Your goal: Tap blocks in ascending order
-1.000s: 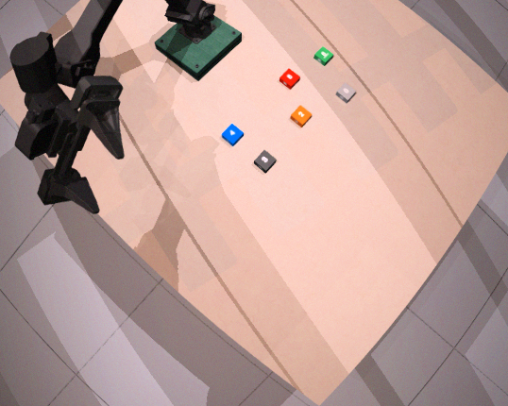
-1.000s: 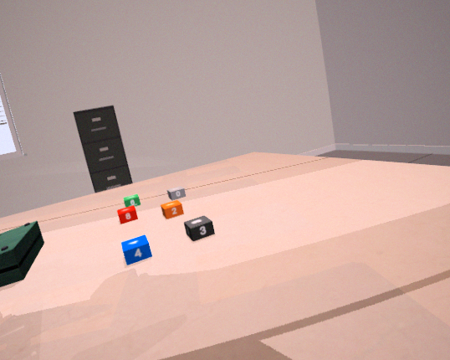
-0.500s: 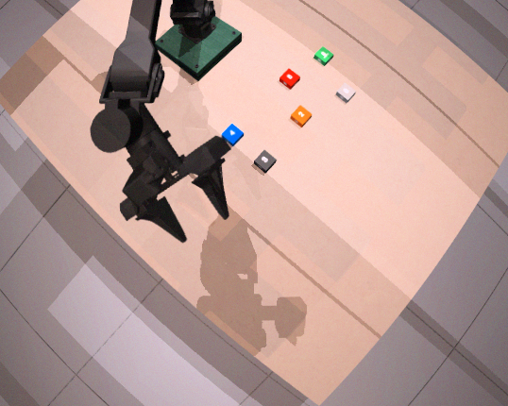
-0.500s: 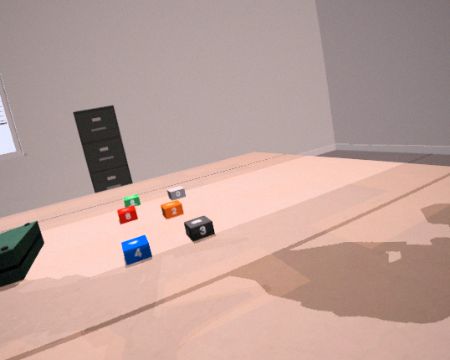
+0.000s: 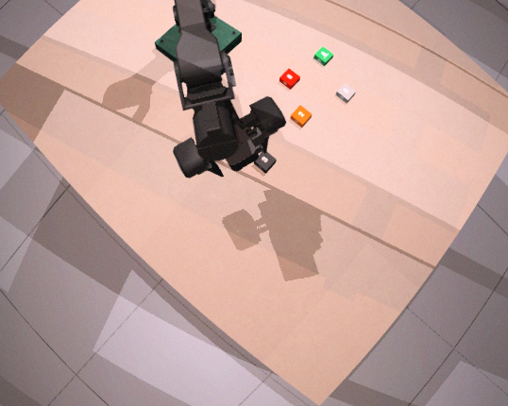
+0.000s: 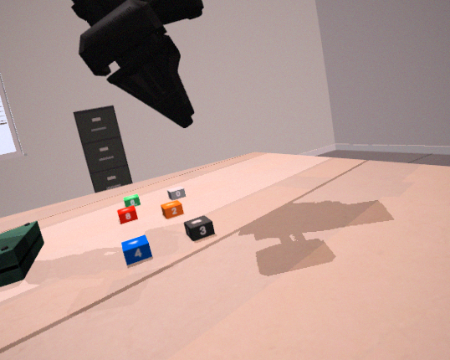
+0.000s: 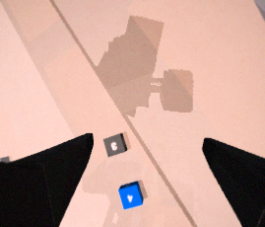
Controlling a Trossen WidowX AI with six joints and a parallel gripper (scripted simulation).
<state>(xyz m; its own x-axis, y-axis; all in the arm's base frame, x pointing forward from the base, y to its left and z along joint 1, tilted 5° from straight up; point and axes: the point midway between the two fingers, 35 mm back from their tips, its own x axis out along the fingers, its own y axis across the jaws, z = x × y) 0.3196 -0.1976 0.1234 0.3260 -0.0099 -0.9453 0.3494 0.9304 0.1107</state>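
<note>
Now: the grey block 310 mm to the left of my gripper tip, 150 mm below it and 30 mm ahead of it. Round my gripper tip: orange block (190 mm to the left, 150 mm below, 10 mm behind); then black block (150 mm below, 70 mm to the left); then blue block (150 mm below, 90 mm behind, 60 mm to the left).
</note>
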